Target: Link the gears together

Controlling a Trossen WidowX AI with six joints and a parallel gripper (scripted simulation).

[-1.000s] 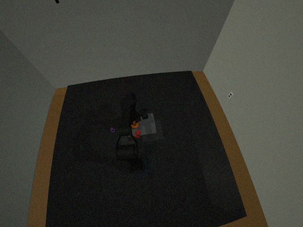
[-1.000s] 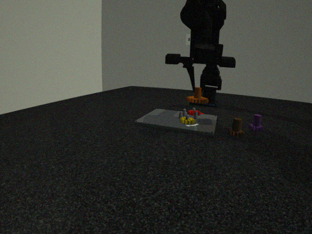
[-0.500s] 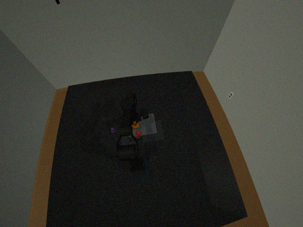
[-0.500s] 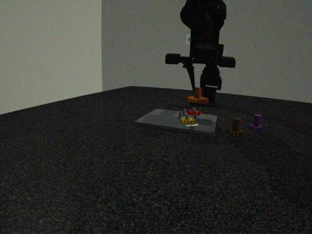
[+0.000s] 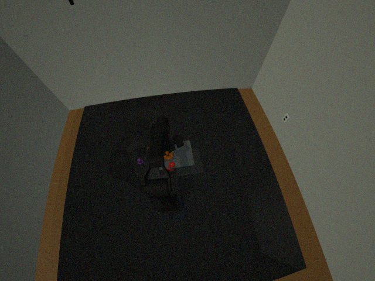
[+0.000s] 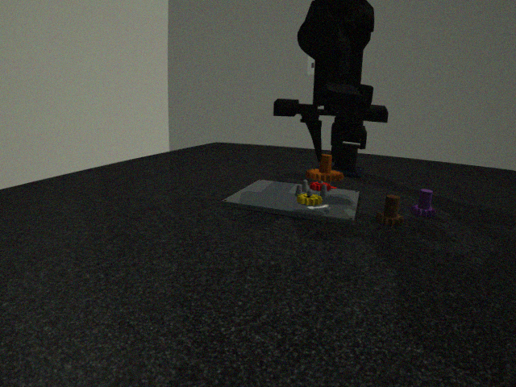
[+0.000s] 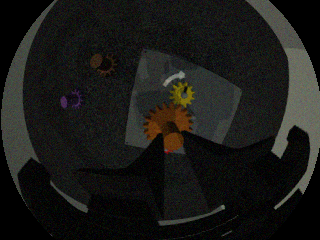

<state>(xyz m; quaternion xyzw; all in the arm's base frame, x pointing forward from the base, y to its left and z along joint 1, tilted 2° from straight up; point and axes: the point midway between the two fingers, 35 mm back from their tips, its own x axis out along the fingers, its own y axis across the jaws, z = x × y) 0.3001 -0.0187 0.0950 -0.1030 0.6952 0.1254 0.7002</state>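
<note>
The yellow gear is 5 cm below my gripper tip, 4 cm ahead of it and 2 cm to the right of it. From my gripper tip the other things lie so: red gear (6 cm below, 5 cm behind, 1 cm to the right); brown gear (11 cm to the left, 7 cm ahead, 5 cm below); orange gear (1 cm below).
</note>
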